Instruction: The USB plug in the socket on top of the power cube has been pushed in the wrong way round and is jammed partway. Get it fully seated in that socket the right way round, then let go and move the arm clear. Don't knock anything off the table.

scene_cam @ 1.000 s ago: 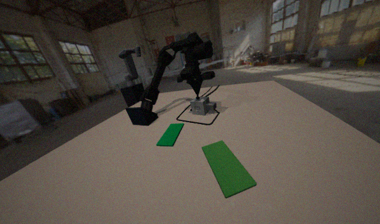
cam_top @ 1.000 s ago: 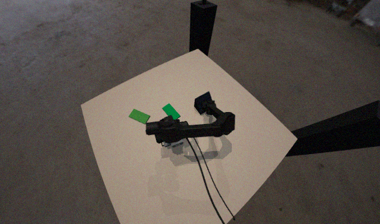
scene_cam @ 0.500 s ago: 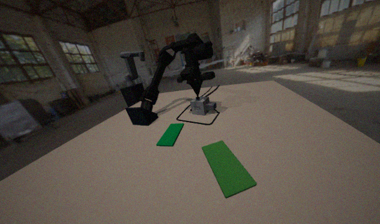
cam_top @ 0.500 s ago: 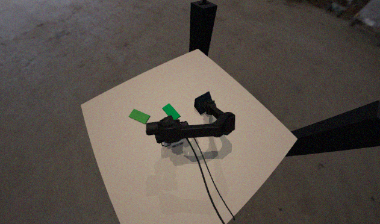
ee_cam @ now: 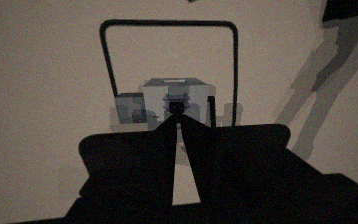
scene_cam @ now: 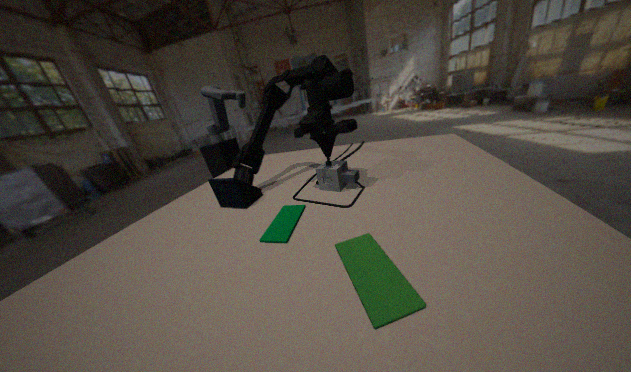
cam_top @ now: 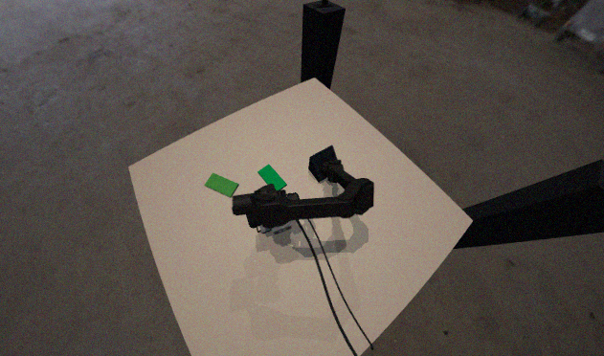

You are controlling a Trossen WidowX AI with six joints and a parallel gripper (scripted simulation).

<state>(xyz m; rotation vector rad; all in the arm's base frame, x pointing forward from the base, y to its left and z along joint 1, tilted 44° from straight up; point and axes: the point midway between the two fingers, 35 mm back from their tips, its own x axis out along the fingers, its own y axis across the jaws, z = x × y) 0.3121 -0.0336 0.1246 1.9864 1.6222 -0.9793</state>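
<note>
The USB plug lies 2 cm below my gripper tip.
</note>
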